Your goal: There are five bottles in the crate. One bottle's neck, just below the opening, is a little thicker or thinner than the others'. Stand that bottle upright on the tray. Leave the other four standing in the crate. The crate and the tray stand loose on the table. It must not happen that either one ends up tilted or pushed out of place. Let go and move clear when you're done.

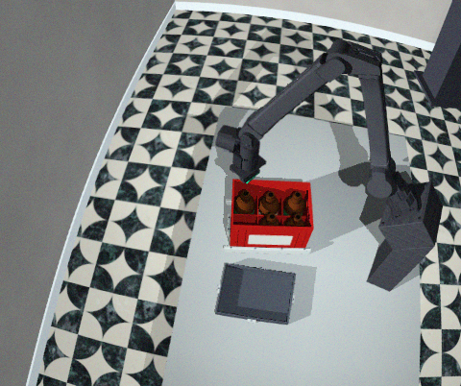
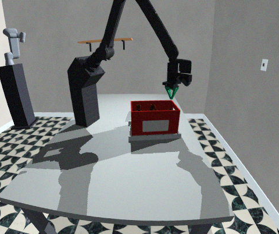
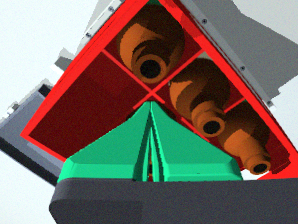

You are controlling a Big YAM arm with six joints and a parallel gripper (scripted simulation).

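Right now the crate is 150 mm below my hand, 90 mm behind it and 50 mm to the left of it. From my hand the other things lie so: dark grey tray (320 mm to the left, 220 mm below, 30 mm behind); glass bottle (150 mm below, 90 mm behind, 10 mm to the left).
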